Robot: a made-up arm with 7 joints.
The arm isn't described. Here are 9 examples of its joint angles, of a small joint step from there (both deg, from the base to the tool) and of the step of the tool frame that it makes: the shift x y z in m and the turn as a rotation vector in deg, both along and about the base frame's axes.
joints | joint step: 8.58 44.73 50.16 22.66 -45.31 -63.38 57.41 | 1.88 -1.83 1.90 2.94 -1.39 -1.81 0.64
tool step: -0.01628 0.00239 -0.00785 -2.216 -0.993 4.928
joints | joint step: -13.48 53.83 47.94 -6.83 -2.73 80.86 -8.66 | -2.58 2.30 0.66 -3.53 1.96 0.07 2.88
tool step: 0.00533 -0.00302 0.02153 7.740 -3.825 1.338
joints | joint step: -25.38 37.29 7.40 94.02 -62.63 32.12 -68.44 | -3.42 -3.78 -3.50 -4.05 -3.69 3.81 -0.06
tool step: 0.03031 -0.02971 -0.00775 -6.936 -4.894 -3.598
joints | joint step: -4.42 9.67 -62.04 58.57 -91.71 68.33 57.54 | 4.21 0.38 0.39 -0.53 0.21 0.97 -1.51
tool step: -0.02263 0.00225 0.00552 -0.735 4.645 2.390
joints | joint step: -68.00 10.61 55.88 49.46 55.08 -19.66 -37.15 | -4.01 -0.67 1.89 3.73 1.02 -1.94 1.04
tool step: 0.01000 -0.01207 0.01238 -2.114 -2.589 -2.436
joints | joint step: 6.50 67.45 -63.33 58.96 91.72 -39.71 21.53 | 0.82 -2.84 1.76 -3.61 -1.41 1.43 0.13
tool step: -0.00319 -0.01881 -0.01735 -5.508 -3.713 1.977
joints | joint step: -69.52 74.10 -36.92 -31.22 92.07 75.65 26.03 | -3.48 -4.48 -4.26 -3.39 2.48 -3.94 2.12
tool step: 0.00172 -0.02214 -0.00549 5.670 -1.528 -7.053
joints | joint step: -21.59 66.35 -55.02 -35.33 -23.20 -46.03 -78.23 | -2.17 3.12 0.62 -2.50 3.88 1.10 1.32
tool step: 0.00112 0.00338 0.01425 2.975 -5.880 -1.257
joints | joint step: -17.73 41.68 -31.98 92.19 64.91 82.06 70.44 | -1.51 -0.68 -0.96 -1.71 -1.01 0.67 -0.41
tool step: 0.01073 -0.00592 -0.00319 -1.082 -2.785 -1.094
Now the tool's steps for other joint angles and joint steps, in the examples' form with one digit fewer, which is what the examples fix.
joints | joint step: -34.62 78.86 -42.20 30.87 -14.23 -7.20 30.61 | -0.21 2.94 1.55 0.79 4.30 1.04 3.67
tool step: -0.0006 0.0126 0.0168 7.73 -4.14 1.75
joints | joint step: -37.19 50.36 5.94 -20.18 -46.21 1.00 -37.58 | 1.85 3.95 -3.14 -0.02 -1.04 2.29 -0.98
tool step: -0.0018 0.0056 -0.0037 5.37 5.97 -0.82
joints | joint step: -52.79 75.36 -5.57 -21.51 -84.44 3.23 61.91 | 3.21 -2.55 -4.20 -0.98 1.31 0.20 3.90
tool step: 0.0045 -0.0077 -0.0274 -0.44 7.34 1.92
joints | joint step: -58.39 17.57 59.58 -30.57 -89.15 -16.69 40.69 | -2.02 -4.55 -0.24 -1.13 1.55 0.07 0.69
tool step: 0.0046 -0.0149 -0.0022 -2.85 -0.40 -2.45
